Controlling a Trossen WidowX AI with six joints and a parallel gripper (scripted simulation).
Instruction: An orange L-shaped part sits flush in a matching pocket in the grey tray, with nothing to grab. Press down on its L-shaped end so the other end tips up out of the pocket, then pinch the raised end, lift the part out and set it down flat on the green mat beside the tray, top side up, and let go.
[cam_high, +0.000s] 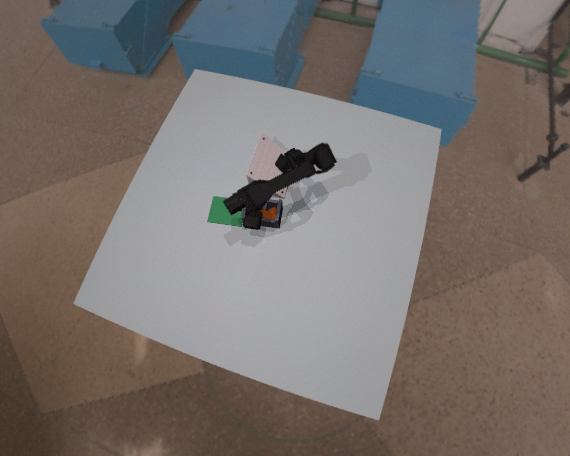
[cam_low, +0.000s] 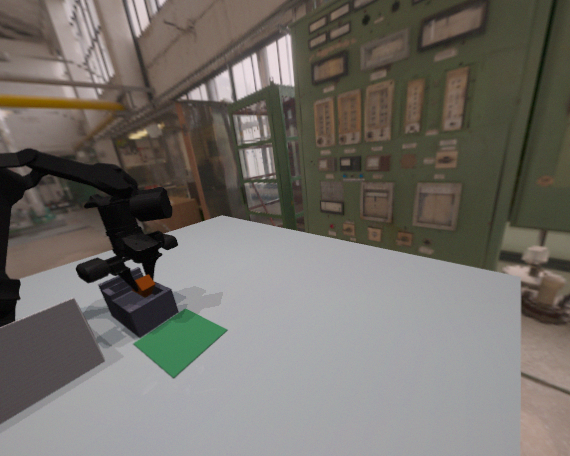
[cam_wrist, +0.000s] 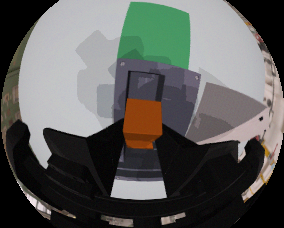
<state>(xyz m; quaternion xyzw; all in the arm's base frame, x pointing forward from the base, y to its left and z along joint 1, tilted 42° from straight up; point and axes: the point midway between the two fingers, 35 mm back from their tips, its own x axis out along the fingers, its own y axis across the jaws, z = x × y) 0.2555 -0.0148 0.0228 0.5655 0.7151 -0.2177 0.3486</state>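
Now: the green mat 140 mm to the right of my gripper tip, 80 mm below it and 20 mm ahead of it. Also, from my gripper tip: orange L-shaped part: 30 mm to the left, 30 mm below, 20 mm behind.
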